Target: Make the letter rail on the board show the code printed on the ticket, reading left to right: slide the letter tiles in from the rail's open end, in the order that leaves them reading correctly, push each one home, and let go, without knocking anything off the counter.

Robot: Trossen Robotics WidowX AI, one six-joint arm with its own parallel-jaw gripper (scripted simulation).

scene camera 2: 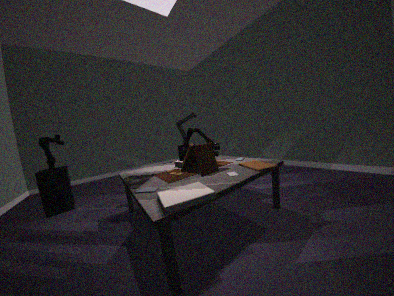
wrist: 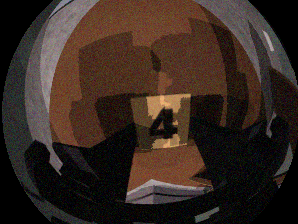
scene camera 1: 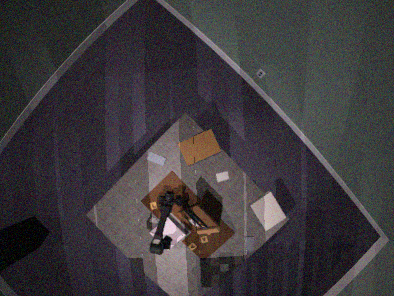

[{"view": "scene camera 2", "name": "white block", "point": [176, 199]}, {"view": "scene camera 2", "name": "brown board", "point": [201, 155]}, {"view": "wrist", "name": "gripper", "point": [162, 124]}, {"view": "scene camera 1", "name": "orange cardboard sheet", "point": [203, 145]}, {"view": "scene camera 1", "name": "white block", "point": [266, 209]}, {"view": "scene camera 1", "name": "brown board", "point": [208, 213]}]
